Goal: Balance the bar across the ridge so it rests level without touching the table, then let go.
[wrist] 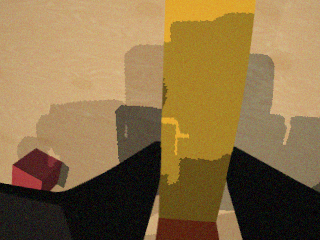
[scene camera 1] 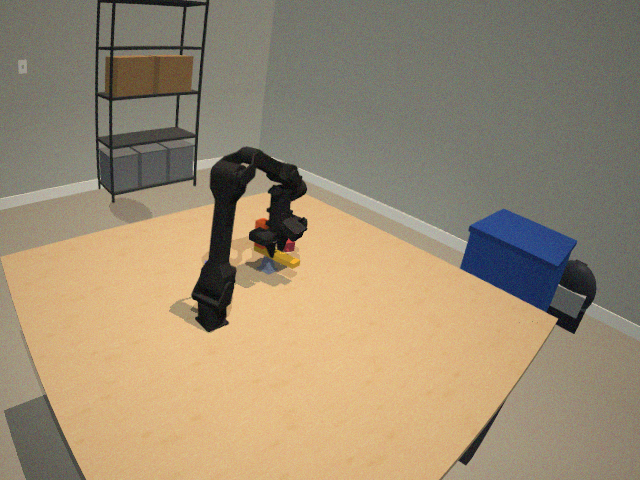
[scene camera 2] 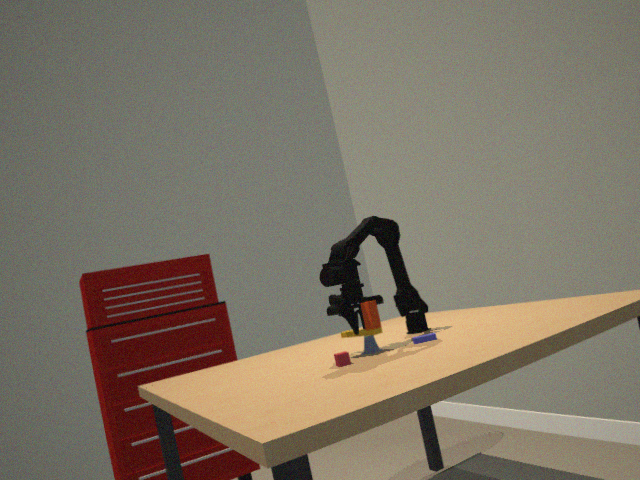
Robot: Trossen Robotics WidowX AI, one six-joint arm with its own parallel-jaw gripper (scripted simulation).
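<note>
Gripper (scene camera 1: pixel 275 255) visible, also in the wrist view (wrist: pixel 193 151) and scene camera 2 (scene camera 2: pixel 361 333). Yellow bar (wrist: pixel 206 57) and red cube (wrist: pixel 38 170) visible.
</note>
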